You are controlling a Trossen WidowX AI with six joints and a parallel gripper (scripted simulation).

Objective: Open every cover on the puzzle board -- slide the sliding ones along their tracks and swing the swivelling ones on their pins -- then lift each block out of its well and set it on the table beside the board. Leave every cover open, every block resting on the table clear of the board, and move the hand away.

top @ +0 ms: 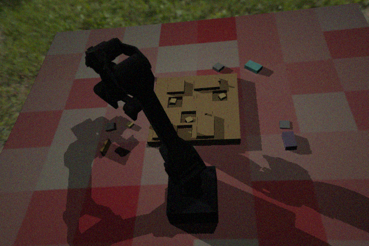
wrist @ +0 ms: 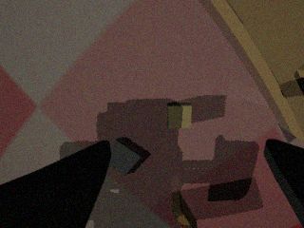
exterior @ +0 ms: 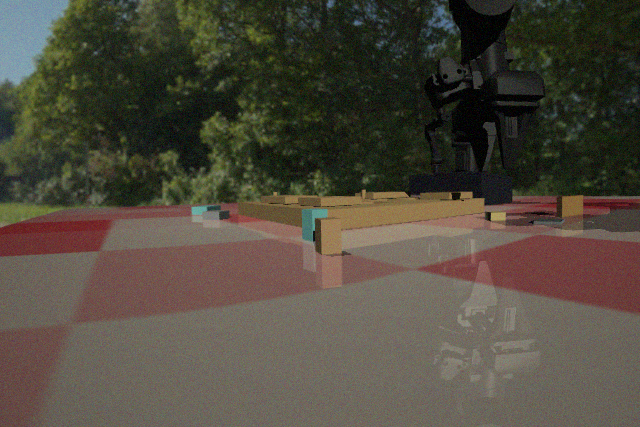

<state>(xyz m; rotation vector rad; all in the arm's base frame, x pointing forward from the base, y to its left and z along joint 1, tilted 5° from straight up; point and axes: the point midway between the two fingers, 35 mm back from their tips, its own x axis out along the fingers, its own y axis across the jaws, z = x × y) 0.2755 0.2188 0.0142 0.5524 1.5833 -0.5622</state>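
My gripper tip is now 40 mm short of the tan puzzle board, 210 mm to the left of it and 40 mm above it. Also, from my gripper tip: brown slab: 90 mm behind, 70 mm to the left, 50 mm below; teal cube: 240 mm ahead, 40 mm to the right, 50 mm below; purple block: 110 mm behind, 510 mm to the right, 50 mm below.
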